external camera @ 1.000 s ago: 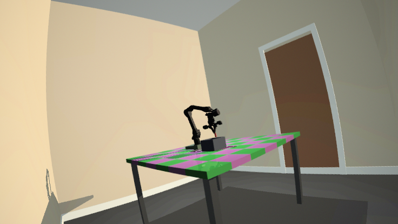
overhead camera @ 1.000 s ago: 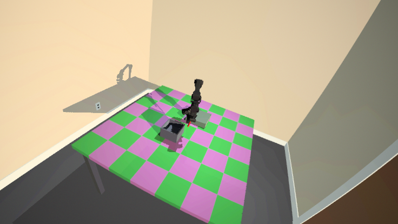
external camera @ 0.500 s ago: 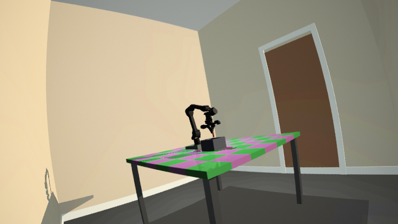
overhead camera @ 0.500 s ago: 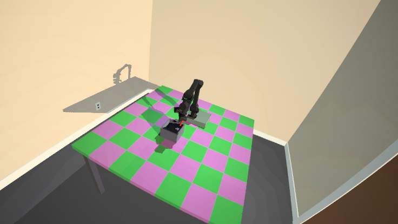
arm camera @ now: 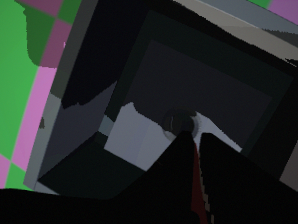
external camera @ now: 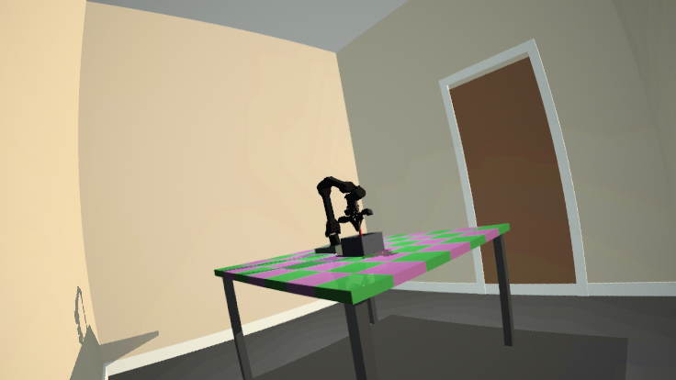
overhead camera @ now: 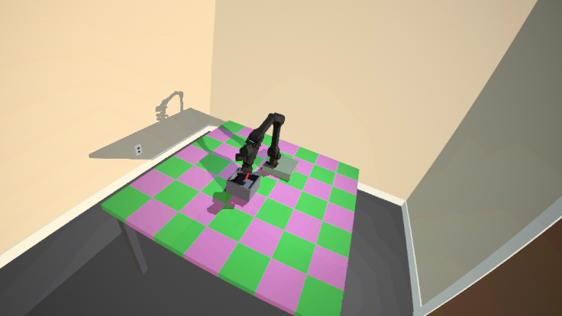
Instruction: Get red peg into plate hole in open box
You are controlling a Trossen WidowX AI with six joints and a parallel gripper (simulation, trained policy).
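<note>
Now: gripper tip 2 cm to the right of the red peg and 1 cm past it. Round my gripper tip: grey box 9 cm below, 1 cm to the left; then plate 7 cm below, 1 cm to the left.
</note>
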